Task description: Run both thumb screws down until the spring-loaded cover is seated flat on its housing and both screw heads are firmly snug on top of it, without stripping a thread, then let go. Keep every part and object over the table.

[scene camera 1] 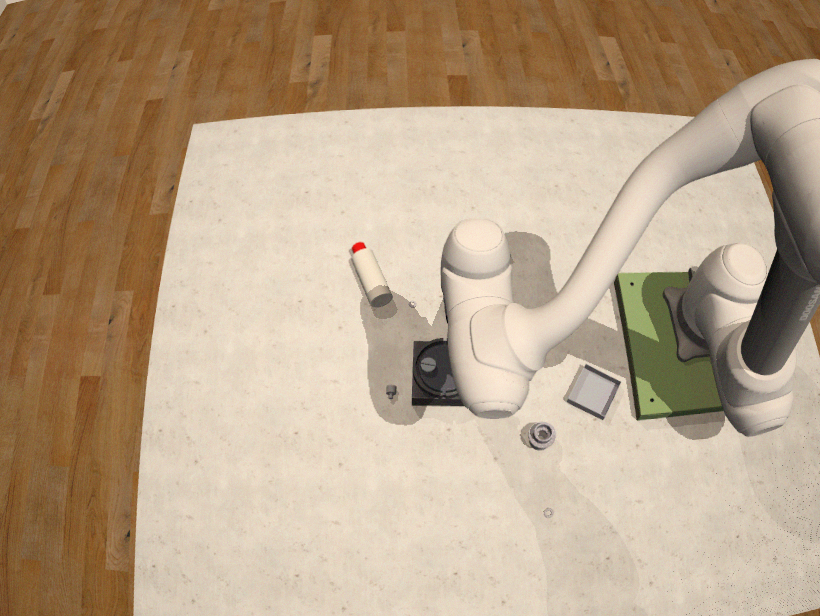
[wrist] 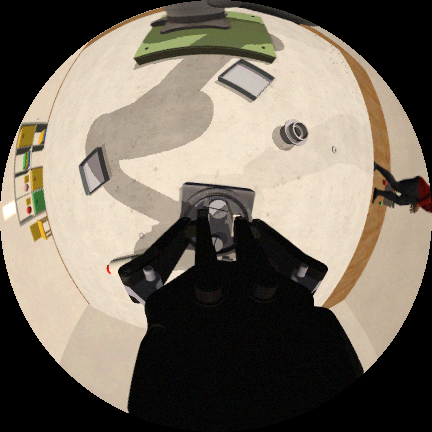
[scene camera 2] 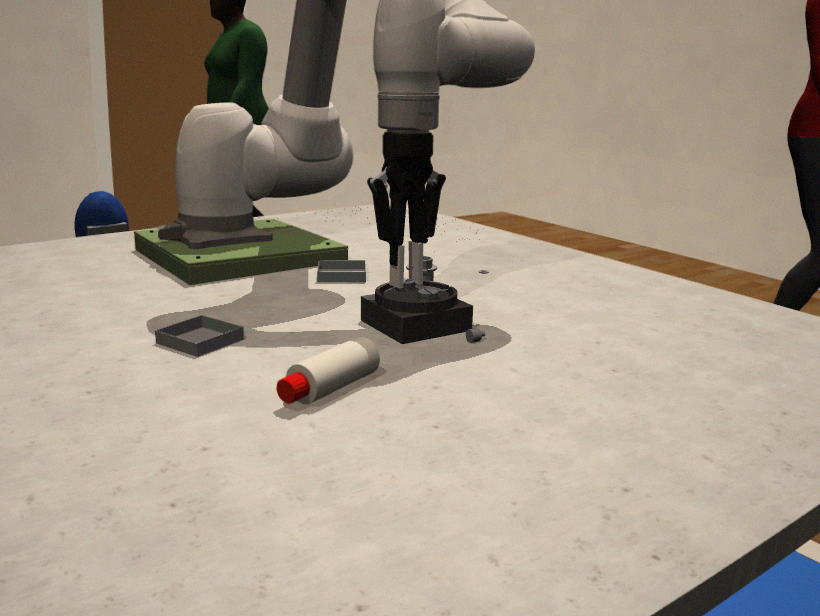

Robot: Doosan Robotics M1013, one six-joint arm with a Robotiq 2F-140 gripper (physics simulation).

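Frame: origin at the arm's base, x ahead, y left, z up, level; metres.
Where they show: gripper, fingertip midpoint: (wrist: 217,209) (scene camera 2: 406,284); arm's base, link origin: (scene camera 1: 703,322) (scene camera 2: 216,237).
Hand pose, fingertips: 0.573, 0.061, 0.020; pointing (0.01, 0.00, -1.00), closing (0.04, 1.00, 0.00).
Observation:
Each offset is from my fingertips to the top centre of the thing, as dx, dy, dz.
The black square housing {+0.030, -0.003, -0.002} (scene camera 1: 424,401) (scene camera 2: 430,324) (wrist: 188,191) stands mid-table and bears the dark round cover {+0.030, -0.003, -0.006} (scene camera 1: 442,381). One slotted grey thumb screw {+0.062, -0.006, +0.005} (scene camera 1: 427,364) (scene camera 2: 428,291) (wrist: 217,243) stands free on the side away from the arm's base. The other thumb screw {-0.002, +0.000, +0.006} (scene camera 2: 409,283) (wrist: 218,206), on the base side, is between the fingertips of my gripper (scene camera 2: 408,285) (wrist: 217,209). My gripper points straight down and looks shut on that screw's head; its fingers partly hide the cover. The arm hides the gripper in scene camera 1. Whether the cover lies flat is not clear.
A white bottle {+0.168, -0.249, -0.008} (scene camera 1: 369,271) (scene camera 2: 338,371) lies beside the housing. A small grey peg {+0.137, +0.026, -0.038} (scene camera 1: 391,391) (scene camera 2: 473,335) lies near its outer side. A shallow tray {-0.089, -0.307, -0.038} (scene camera 2: 175,344) (wrist: 103,162) and another tray {-0.281, +0.063, -0.038} (scene camera 2: 341,281) (wrist: 237,90) lie base-side. A round flanged part {-0.151, +0.152, -0.009} (wrist: 287,134) stands nearby.

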